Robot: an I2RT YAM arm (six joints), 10 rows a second.
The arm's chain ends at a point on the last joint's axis. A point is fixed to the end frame.
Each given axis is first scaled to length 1.
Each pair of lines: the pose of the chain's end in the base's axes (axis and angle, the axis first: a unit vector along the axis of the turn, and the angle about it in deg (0 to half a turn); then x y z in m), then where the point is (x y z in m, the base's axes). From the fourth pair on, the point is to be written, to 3 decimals.
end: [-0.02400, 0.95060, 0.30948, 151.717, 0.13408, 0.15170, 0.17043]
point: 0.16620 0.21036 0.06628
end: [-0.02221, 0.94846, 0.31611, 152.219, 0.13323, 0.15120, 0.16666]
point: 0.16429 0.21137 0.06305
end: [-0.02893, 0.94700, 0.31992, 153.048, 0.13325, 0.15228, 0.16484]
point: 0.16224 0.21345 0.06121
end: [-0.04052, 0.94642, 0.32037, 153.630, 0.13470, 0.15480, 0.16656]
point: 0.162 0.216 0.063
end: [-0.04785, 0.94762, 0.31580, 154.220, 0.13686, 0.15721, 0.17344]
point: 0.163 0.218 0.069
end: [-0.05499, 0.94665, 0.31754, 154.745, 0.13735, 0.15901, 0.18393]
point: 0.162 0.220 0.079
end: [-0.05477, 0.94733, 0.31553, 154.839, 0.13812, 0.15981, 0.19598]
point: 0.162 0.220 0.091
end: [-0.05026, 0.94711, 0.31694, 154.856, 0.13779, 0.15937, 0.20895]
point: 0.162 0.220 0.104
